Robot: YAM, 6 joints.
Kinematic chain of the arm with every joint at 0, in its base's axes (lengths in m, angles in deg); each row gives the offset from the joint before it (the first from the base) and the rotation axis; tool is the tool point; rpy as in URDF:
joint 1: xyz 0 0 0.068 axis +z
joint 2: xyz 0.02 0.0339 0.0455 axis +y
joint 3: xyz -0.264 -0.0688 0 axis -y
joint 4: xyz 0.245 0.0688 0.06 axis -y
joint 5: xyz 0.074 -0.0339 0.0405 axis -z
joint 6: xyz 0.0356 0 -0.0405 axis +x
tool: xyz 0 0 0 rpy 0 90 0
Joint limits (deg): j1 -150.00..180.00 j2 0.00..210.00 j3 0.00..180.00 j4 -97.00..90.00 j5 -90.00..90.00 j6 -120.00..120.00
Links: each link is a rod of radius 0.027 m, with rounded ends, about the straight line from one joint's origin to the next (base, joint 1, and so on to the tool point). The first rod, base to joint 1, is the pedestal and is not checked.
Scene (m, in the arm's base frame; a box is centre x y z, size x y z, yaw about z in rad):
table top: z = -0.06
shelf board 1: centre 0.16 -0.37 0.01 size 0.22 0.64 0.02 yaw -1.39
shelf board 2: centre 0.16 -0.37 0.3 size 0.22 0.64 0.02 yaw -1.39
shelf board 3: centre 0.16 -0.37 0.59 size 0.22 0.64 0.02 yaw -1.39
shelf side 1: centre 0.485 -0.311 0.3 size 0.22 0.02 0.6 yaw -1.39
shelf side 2: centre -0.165 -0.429 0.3 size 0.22 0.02 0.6 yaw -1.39
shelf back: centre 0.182 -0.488 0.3 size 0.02 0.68 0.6 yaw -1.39
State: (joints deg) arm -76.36 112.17 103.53 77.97 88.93 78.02
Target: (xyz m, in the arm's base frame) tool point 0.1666 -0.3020 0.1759
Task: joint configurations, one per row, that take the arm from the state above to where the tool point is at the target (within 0.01 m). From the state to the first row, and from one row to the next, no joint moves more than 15 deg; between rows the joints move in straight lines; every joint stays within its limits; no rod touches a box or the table.
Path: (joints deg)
1: -75.05 99.42 91.32 80.98 89.20 78.02
2: -73.74 86.66 79.12 83.98 89.46 78.02
3: -72.43 73.91 66.91 86.99 89.73 78.02
4: -71.12 61.16 54.70 90.00 90.00 78.02
5: -59.82 69.53 40.68 89.00 90.00 78.02
6: -48.52 77.89 26.66 88.00 90.00 78.02
7: -37.22 86.26 12.63 87.01 90.00 78.02
8: -43.21 94.66 23.56 84.24 90.00 78.02
9: -49.20 103.06 34.48 81.48 90.00 78.02
10: -55.19 111.46 45.41 78.72 90.00 78.02

